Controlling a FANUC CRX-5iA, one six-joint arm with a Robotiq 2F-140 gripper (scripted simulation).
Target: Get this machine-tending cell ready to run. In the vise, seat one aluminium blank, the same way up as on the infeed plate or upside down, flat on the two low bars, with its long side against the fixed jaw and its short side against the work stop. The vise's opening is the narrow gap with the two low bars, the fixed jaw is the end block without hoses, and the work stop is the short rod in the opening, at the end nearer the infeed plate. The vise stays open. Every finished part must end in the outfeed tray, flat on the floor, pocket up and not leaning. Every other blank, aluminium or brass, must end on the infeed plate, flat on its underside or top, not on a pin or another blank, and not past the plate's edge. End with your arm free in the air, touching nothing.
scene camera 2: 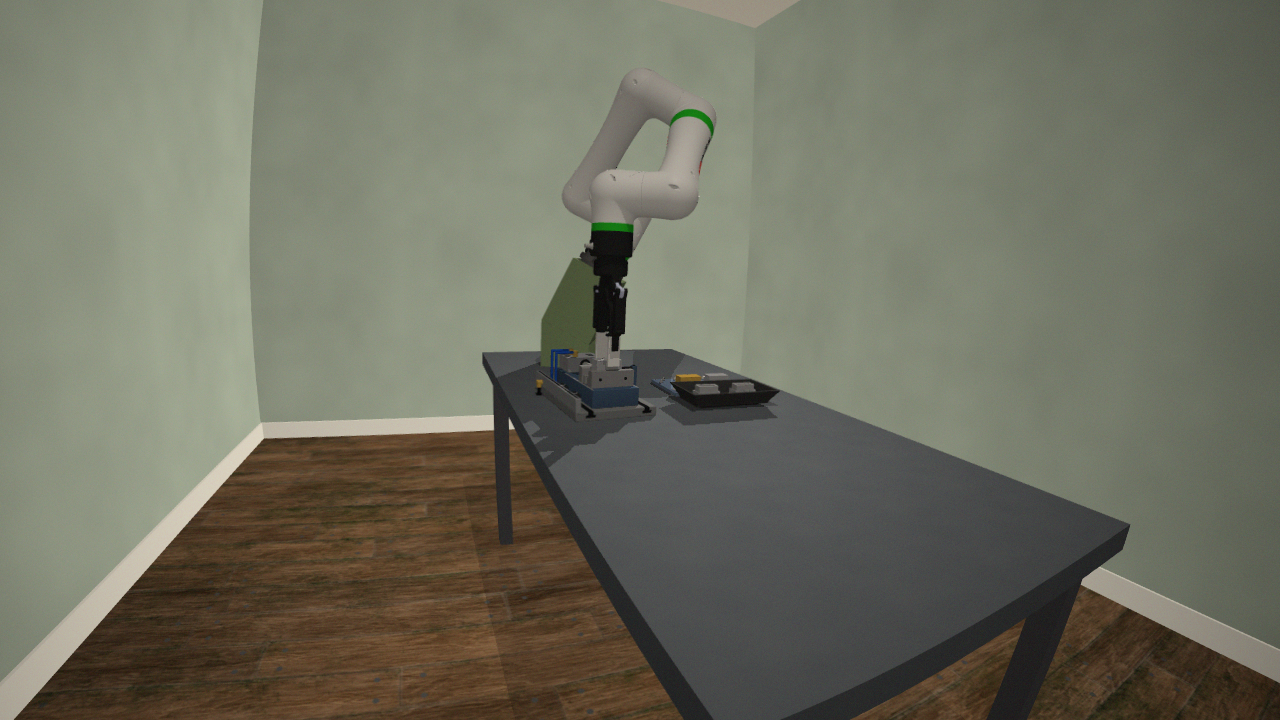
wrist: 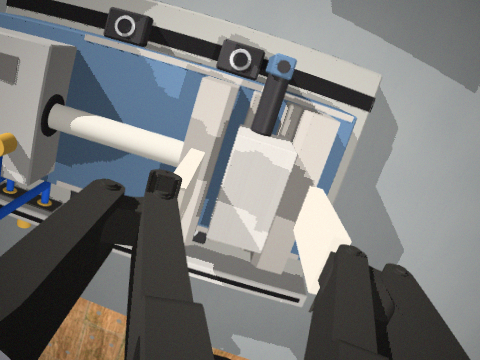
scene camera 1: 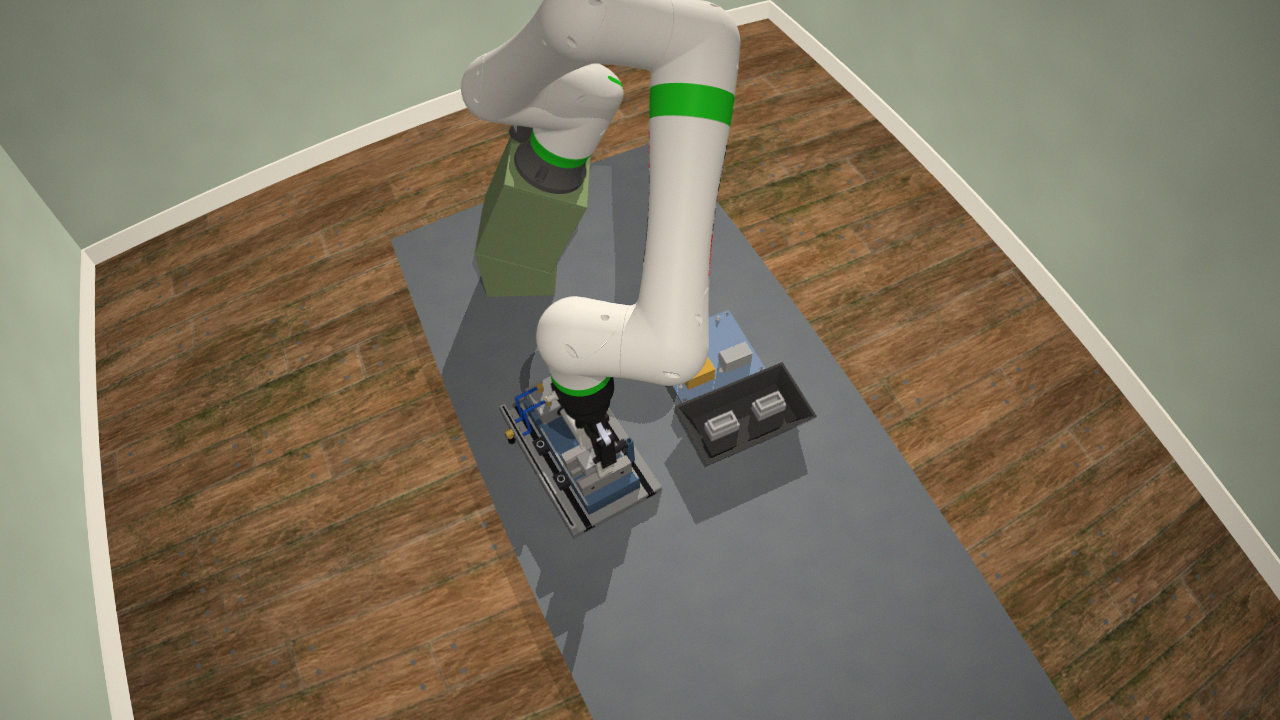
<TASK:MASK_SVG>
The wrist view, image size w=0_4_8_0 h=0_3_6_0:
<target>gripper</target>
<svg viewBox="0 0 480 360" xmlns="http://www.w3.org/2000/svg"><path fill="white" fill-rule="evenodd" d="M309 186L293 227L308 292L316 294L308 311L310 313L313 311L304 360L470 360L413 275L406 268L396 264L387 263L382 271L369 266L367 255L357 247L350 245L352 241L323 189ZM205 152L191 148L174 173L161 169L151 170L144 197L124 195L125 187L111 179L103 178L92 181L0 256L0 360L39 359L79 297L113 250L114 244L132 246L124 360L231 360L213 354L204 307L201 303L193 302L181 221L193 196Z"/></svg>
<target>aluminium blank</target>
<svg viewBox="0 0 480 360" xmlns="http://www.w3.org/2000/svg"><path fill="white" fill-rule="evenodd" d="M240 124L212 212L206 238L261 254L295 163L297 152L289 139L273 134L270 137L263 136L251 131L251 127Z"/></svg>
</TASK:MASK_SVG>
